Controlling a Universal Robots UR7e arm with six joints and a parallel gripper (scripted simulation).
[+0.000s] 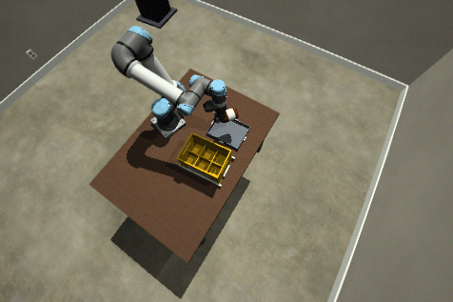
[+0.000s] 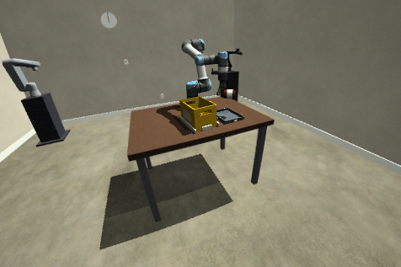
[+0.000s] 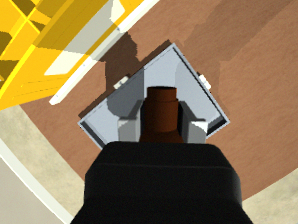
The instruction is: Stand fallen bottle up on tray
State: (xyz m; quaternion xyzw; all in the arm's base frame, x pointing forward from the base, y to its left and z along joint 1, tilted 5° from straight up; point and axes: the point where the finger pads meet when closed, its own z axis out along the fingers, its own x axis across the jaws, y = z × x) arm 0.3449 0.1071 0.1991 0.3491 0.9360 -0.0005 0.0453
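The brown bottle lies 4 cm to the left of my hand, 3 cm ahead of it and 1 cm below it. Round my hand: yellow crate (23 cm to the right, 12 cm below, 3 cm ahead); then tray (19 cm below, 5 cm ahead, 4 cm to the left).
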